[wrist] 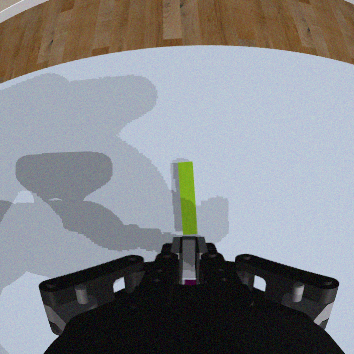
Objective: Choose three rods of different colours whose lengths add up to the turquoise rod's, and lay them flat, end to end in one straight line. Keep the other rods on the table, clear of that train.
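Frame: origin at the arm's base, x ahead, y left, z up, level; metres.
Seen in the pictures: gripper, fingertip midpoint: (188,248).
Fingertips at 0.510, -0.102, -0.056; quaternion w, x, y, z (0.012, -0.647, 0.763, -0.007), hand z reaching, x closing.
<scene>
Offsets run from my fingertips to a thing's top centre, as dx, dy, dz. Level surfaces: height alone.
A lime green rod @(+0.038, -0.006, +0.009) (187,197) lies flat on the pale table, pointing nearly straight away from the gripper. My gripper (188,248) is at the lower middle, shut on a grey rod @(-0.005, +0.001, +0.009) (189,261), most of which is hidden by the fingers. The lime rod's near end is just in front of the fingertips; whether it touches the grey rod cannot be told. A small piece of a magenta rod @(-0.036, +0.004, +0.009) (190,282) shows behind the grey rod, roughly in line with it; the rest is hidden by the gripper body. The turquoise rod does not show in this view.
The pale round table @(dz -0.001) (280,130) has its far edge curving across the top, with wooden floor (210,22) beyond. Shadows of the arm and gripper fall over the left side and around the lime rod.
</scene>
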